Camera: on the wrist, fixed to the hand. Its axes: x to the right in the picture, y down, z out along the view.
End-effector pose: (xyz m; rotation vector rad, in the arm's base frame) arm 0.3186 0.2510 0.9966 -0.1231 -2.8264 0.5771
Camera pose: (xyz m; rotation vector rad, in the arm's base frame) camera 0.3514 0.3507 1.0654 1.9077 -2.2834 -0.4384
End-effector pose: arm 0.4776 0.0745 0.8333 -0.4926 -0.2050 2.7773
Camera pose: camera 0.5000 0.0213 0.7219 0.0960 -0.8659 1.2668
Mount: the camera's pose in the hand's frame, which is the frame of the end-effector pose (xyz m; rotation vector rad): -0.0027 0.0653 -0.1071 -0.4662 -0.3364 -1.5177
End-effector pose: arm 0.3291 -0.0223 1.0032 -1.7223 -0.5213 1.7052
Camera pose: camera 0.4237 -0.0885 0.9542 -0.6955 -1.8561 0.6886
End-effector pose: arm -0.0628 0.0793 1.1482 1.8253 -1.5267 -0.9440
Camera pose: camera -0.0140 0.0687 1.2633 2.3193 0.3129 -2.0530
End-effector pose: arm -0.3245 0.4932 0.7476 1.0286 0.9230 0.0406
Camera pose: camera -0.3739 0.6045 0.7780 -0.2664 1.1001 -1.0941
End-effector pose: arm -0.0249 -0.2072 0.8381 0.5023 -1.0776 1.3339
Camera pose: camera -0.0498 -0.1058 0.7685 0.9143 -0.8370 -0.3334
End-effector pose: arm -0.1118 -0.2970 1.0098 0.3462 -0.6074 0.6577
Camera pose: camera -0.1123 -0.1982 0.9325 0.3744 -0.6130 -1.0017
